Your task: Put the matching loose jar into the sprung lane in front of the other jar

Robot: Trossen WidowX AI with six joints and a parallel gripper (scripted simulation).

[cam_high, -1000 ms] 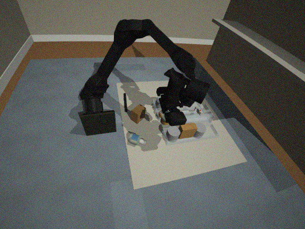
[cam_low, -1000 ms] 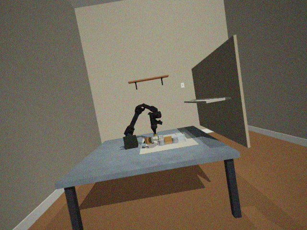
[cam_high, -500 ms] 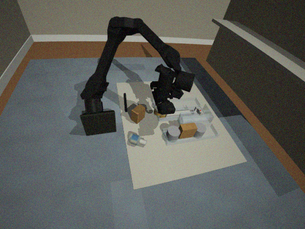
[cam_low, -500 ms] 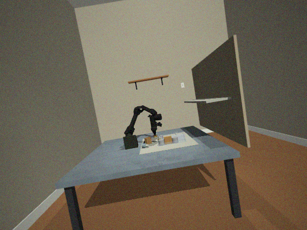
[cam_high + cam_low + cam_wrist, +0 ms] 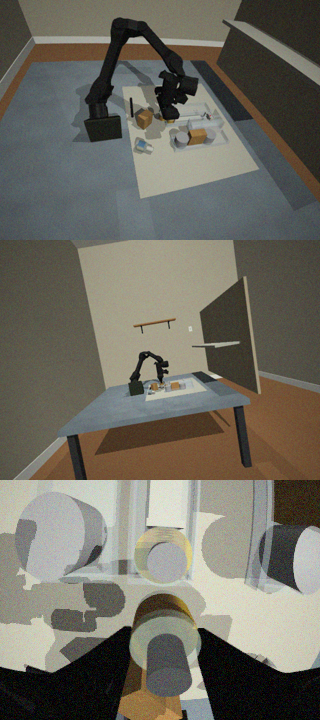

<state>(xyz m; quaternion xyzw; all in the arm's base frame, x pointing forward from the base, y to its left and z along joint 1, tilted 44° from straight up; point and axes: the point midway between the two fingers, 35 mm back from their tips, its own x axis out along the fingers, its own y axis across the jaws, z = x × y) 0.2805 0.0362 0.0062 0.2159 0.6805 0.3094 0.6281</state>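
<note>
Right now the clear sprung lane is 19 cm ahead of my gripper tip, 1 cm to the right of it and 5 cm below it. The rest, counted from my gripper tip: red mark: 23 cm ahead, 2 cm to the right, 1 cm above; black post: 14 cm behind, 12 cm to the left, 6 cm below.
</note>
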